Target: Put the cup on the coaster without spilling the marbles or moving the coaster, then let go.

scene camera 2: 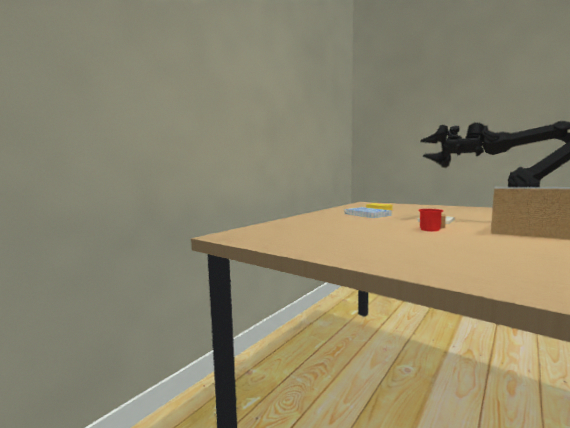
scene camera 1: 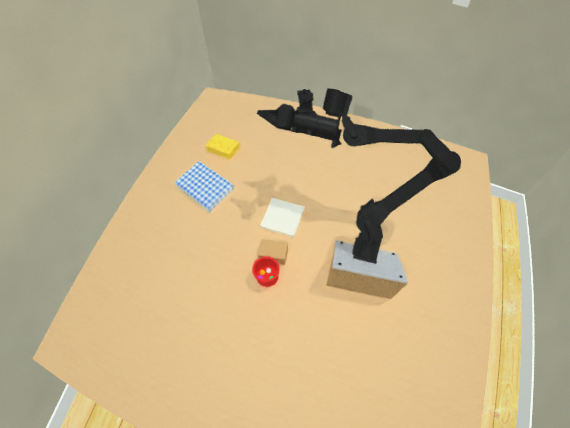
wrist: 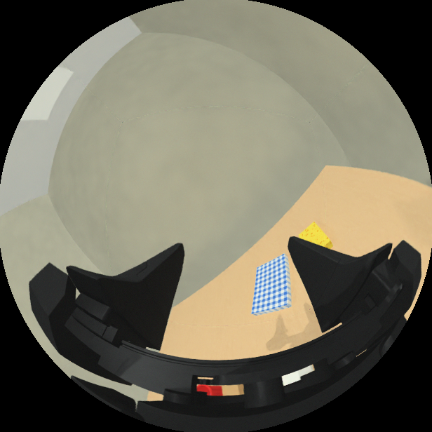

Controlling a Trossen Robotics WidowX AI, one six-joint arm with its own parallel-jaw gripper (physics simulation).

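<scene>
The red cup stands upright on the table, with several coloured marbles inside; a sliver of the cup shows through the gripper's body in the wrist view. The white square coaster lies flat, apart from the cup, with a brown block between them. The coaster is partly hidden in the second scene view and the wrist view. My gripper is open and empty. It points sideways, high above the table and away from both cup and coaster.
The brown block is right beside the cup. A blue checkered cloth and a yellow sponge lie farther off. The arm's base box stands on the table.
</scene>
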